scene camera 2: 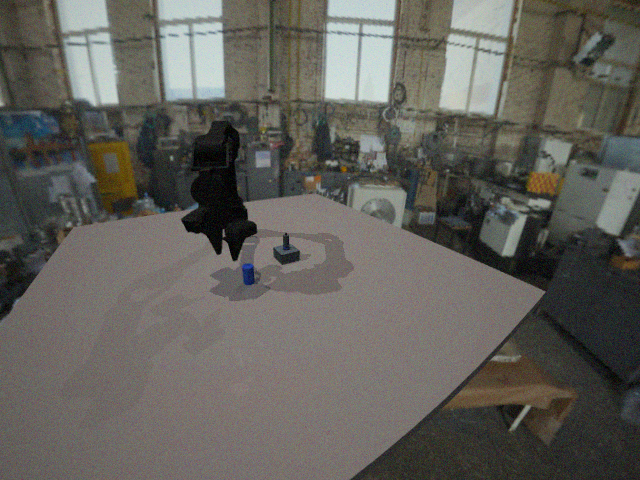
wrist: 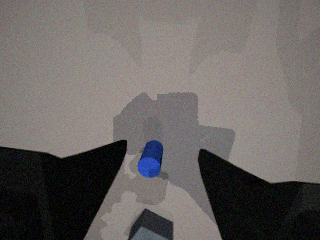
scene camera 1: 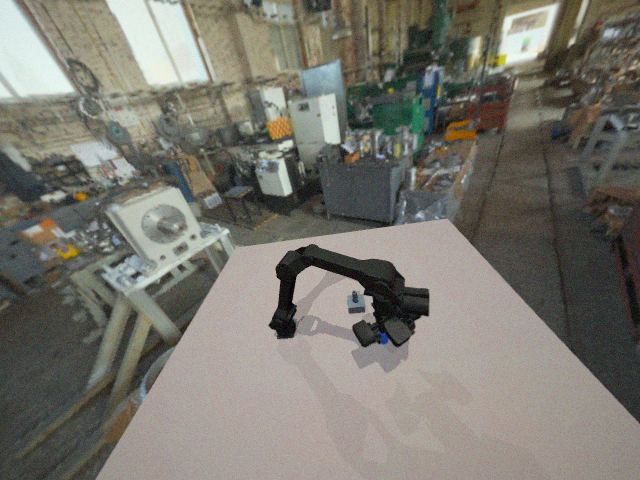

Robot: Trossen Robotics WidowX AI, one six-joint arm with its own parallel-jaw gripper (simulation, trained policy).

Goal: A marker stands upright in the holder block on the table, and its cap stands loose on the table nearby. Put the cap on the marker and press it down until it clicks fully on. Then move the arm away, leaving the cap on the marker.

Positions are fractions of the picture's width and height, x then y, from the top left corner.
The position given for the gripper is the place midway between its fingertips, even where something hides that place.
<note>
In view: the gripper (scene camera 2: 0.36, 0.54) and a blue cap (wrist: 0.47, 0.69).
The gripper is seen too in the wrist view (wrist: 0.51, 0.62) and in scene camera 1 (scene camera 1: 0.61, 0.70).
</note>
